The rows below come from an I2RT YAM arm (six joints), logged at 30 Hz.
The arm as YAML. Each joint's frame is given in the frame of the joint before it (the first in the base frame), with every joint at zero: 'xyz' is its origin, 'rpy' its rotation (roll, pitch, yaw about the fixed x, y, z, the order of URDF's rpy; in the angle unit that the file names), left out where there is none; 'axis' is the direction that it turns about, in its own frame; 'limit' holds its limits. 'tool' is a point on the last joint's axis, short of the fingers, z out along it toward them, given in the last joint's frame.
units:
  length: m
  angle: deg
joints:
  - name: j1
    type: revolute
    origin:
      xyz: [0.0, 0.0, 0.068]
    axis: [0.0, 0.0, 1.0]
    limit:
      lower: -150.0
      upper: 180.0
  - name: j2
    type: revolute
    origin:
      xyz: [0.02, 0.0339, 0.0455]
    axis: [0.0, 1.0, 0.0]
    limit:
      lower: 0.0
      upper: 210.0
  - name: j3
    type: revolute
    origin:
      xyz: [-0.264, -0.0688, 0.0]
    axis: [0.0, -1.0, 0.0]
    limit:
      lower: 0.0
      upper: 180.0
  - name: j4
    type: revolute
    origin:
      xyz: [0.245, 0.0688, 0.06]
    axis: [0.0, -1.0, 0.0]
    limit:
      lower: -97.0
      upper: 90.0
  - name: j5
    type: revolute
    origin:
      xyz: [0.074, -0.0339, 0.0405]
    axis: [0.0, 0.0, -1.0]
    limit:
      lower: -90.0
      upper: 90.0
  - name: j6
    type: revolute
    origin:
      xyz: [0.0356, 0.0, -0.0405]
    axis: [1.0, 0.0, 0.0]
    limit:
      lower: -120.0
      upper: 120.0
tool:
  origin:
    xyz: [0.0, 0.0, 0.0]
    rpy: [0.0, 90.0, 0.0]
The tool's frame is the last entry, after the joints.
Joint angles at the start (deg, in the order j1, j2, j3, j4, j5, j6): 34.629 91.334 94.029 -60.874 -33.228 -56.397
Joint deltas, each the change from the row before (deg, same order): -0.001 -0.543 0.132 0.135 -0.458 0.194; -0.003 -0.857 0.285 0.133 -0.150 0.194; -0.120 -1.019 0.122 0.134 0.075 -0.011; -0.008 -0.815 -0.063 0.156 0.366 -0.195; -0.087 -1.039 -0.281 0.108 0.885 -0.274; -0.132 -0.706 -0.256 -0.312 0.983 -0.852; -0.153 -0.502 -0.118 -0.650 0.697 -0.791; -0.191 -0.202 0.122 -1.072 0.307 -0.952
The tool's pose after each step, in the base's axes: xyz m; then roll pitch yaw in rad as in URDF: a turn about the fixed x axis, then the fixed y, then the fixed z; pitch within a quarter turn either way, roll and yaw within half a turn. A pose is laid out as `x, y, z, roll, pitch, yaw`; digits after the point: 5 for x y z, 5 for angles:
0.25256, 0.19841, 0.36451, -2.87911, 0.75888, -1.27435
0.24959, 0.19643, 0.37063, -2.85369, 0.76846, -1.25773
0.24639, 0.19338, 0.37662, -2.82328, 0.77354, -1.23925
0.24367, 0.19122, 0.38049, -2.79689, 0.77152, -1.22239
0.24049, 0.18792, 0.38411, -2.76803, 0.76149, -1.20985
0.23827, 0.18493, 0.38566, -2.74758, 0.74315, -1.19845
0.23634, 0.18220, 0.38661, -2.73929, 0.72730, -1.19344
0.23496, 0.17988, 0.38697, -2.74161, 0.71381, -1.18999

